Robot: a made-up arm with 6 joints. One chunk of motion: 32 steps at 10 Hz.
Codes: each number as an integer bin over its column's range. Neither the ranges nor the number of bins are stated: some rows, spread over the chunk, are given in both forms.
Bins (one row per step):
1: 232 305 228 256 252 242
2: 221 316 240 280 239 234
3: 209 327 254 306 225 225
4: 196 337 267 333 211 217
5: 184 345 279 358 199 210
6: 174 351 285 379 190 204
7: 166 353 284 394 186 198
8: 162 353 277 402 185 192
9: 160 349 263 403 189 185
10: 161 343 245 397 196 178
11: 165 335 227 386 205 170
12: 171 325 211 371 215 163
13: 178 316 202 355 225 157
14: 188 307 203 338 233 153
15: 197 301 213 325 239 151
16: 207 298 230 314 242 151
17: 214 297 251 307 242 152
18: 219 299 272 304 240 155
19: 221 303 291 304 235 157
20: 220 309 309 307 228 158
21: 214 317 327 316 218 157
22: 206 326 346 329 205 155
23: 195 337 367 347 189 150
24: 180 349 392 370 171 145
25: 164 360 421 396 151 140
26: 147 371 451 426 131 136
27: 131 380 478 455 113 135
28: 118 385 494 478 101 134
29: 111 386 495 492 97 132
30: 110 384 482 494 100 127
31: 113 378 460 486 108 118
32: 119 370 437 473 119 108
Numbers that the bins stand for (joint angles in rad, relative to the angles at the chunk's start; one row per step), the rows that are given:
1: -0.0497 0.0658 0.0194 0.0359 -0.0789 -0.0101
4: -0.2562 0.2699 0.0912 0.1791 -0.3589 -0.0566
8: -0.4511 0.3720 0.1095 0.3074 -0.5365 -0.1031
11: -0.4339 0.2572 0.0176 0.2776 -0.3999 -0.1440
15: -0.2504 0.0403 -0.0082 0.1642 -0.1677 -0.1793
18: -0.1243 0.0275 0.1004 0.1252 -0.1609 -0.1718
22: -0.1988 0.1998 0.2365 0.1716 -0.3999 -0.1718
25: -0.4396 0.4167 0.3744 0.2962 -0.7687 -0.1997
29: -0.7435 0.5825 0.5106 0.4747 -1.1375 -0.2146
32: -0.6977 0.4805 0.4039 0.4394 -0.9873 -0.2592
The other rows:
2: -0.1128 0.1360 0.0415 0.0805 -0.1677 -0.0250
3: -0.1816 0.2061 0.0672 0.1289 -0.2633 -0.0417
5: -0.3250 0.3210 0.1132 0.2256 -0.4409 -0.0696
6: -0.3823 0.3593 0.1243 0.2646 -0.5023 -0.0807
7: -0.4282 0.3720 0.1224 0.2925 -0.5297 -0.0919
9: -0.4626 0.3465 0.0838 0.3092 -0.5092 -0.1161
10: -0.4568 0.3082 0.0507 0.2981 -0.4614 -0.1291
12: -0.3995 0.1934 -0.0119 0.2497 -0.3316 -0.1570
13: -0.3594 0.1360 -0.0284 0.2200 -0.2633 -0.1681
14: -0.3020 0.0786 -0.0266 0.1884 -0.2087 -0.1756
16: -0.1931 0.0211 0.0231 0.1438 -0.1472 -0.1793
17: -0.1530 0.0148 0.0617 0.1307 -0.1472 -0.1774
19: -0.1128 0.0530 0.1353 0.1252 -0.1950 -0.1681
20: -0.1186 0.0913 0.1684 0.1307 -0.2428 -0.1663
21: -0.1530 0.1423 0.2015 0.1475 -0.3111 -0.1681
23: -0.2619 0.2699 0.2751 0.2051 -0.5092 -0.1811
24: -0.3479 0.3465 0.3211 0.2479 -0.6321 -0.1904
26: -0.5371 0.4868 0.4296 0.3520 -0.9053 -0.2072
27: -0.6289 0.5443 0.4793 0.4059 -1.0282 -0.2090
28: -0.7034 0.5762 0.5087 0.4486 -1.1102 -0.2109
30: -0.7493 0.5698 0.4867 0.4784 -1.1170 -0.2239
31: -0.7321 0.5315 0.4462 0.4635 -1.0624 -0.2406

